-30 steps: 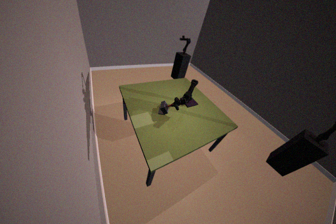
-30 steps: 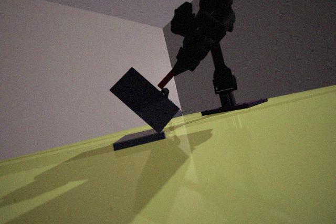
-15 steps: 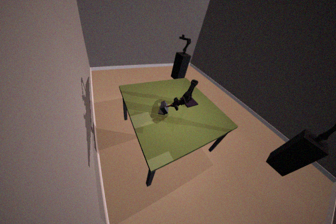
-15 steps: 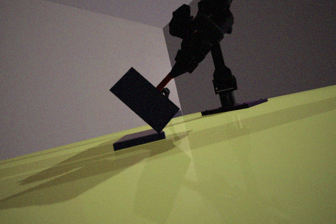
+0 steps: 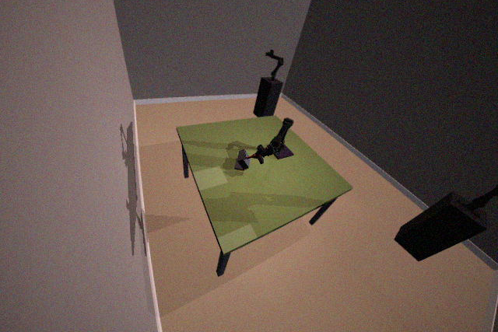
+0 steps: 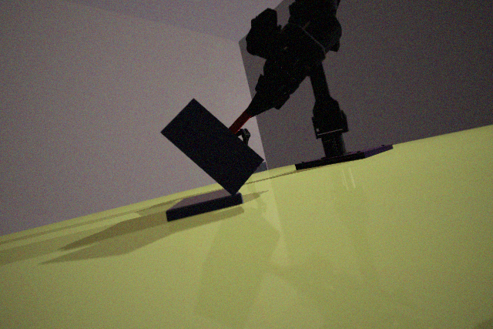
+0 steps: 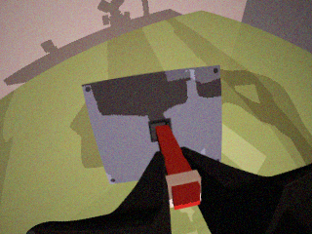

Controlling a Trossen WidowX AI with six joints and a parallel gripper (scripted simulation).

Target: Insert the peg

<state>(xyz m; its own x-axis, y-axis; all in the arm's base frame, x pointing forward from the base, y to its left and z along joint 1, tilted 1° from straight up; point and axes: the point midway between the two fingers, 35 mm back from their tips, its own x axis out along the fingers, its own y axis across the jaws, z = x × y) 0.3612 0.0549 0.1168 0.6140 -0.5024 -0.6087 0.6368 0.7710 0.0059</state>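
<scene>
Right now the grey-blue sloped panel is 50 mm ahead of my gripper tip, 40 mm to the right of it and 40 mm below it. The rest, counted from my gripper tip: red square peg: 10 mm behind, 10 mm to the left, 10 mm above.
</scene>
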